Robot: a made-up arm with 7 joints. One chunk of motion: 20 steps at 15 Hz.
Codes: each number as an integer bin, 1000 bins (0 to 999) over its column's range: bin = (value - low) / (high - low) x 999, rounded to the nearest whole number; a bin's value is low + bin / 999 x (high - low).
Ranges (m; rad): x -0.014..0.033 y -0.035..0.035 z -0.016..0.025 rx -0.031..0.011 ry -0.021..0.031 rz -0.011..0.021
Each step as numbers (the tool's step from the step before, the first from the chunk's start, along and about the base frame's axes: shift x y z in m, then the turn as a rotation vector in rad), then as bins.
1 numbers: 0.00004 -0.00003 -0.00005 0.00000 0.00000 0.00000
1 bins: 298 499 389 737 403 343
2 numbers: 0.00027 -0.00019 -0.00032 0.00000 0.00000 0.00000
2 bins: 303 497 382 737 403 343
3 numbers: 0.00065 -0.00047 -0.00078 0.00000 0.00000 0.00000
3 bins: 311 493 371 737 403 343
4 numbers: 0.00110 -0.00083 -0.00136 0.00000 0.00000 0.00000
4 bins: 321 488 357 737 403 343
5 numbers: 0.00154 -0.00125 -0.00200 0.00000 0.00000 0.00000
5 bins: 330 482 341 737 403 343
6 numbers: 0.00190 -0.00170 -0.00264 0.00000 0.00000 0.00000
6 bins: 338 475 326 737 403 343
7 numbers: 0.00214 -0.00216 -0.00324 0.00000 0.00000 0.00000
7 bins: 343 469 311 737 403 343
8 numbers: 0.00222 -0.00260 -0.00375 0.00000 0.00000 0.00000
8 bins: 345 462 298 737 403 343
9 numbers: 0.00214 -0.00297 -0.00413 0.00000 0.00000 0.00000
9 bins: 343 457 289 737 403 343
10 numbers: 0.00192 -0.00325 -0.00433 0.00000 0.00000 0.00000
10 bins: 338 453 284 737 403 343
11 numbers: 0.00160 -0.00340 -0.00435 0.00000 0.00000 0.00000
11 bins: 332 451 284 737 403 343
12 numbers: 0.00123 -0.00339 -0.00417 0.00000 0.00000 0.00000
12 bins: 324 451 288 737 403 343
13 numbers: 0.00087 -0.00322 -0.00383 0.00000 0.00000 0.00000
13 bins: 316 454 297 737 403 343
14 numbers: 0.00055 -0.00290 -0.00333 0.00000 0.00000 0.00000
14 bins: 309 458 309 737 403 343
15 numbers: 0.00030 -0.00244 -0.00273 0.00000 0.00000 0.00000
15 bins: 304 465 323 737 403 343
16 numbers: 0.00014 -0.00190 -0.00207 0.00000 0.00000 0.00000
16 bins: 301 472 339 737 403 343
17 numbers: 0.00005 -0.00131 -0.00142 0.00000 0.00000 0.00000
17 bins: 299 481 355 737 403 343
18 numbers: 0.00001 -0.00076 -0.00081 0.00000 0.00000 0.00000
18 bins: 298 489 370 737 403 343
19 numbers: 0.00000 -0.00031 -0.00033 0.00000 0.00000 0.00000
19 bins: 298 495 382 737 403 343
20 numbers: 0.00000 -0.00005 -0.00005 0.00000 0.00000 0.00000
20 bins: 298 499 389 737 403 343
